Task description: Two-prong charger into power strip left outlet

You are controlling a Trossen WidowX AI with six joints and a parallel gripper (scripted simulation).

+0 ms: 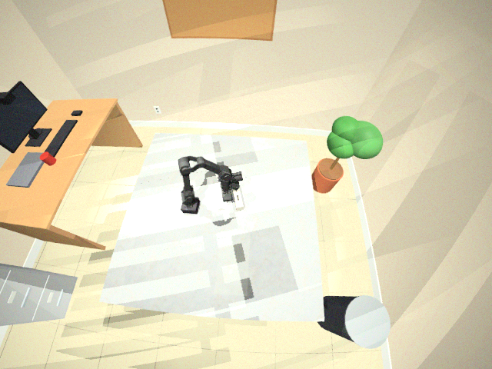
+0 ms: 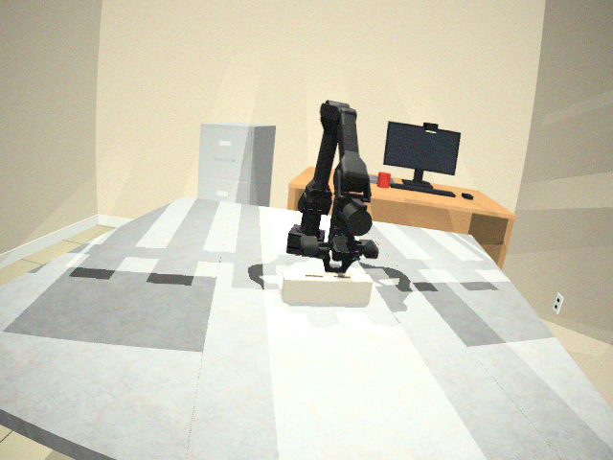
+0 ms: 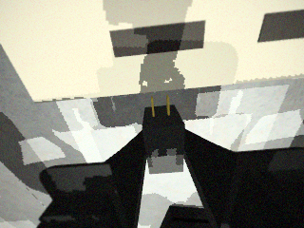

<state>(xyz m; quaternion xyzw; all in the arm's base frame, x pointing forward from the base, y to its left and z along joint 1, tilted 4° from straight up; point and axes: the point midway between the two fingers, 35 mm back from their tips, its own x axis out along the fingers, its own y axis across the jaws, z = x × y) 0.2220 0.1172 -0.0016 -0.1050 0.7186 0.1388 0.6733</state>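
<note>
Now: the two-prong charger 20 mm ahead of my gripper tip, 10 mm to the left of it and 10 mm above it.
</note>
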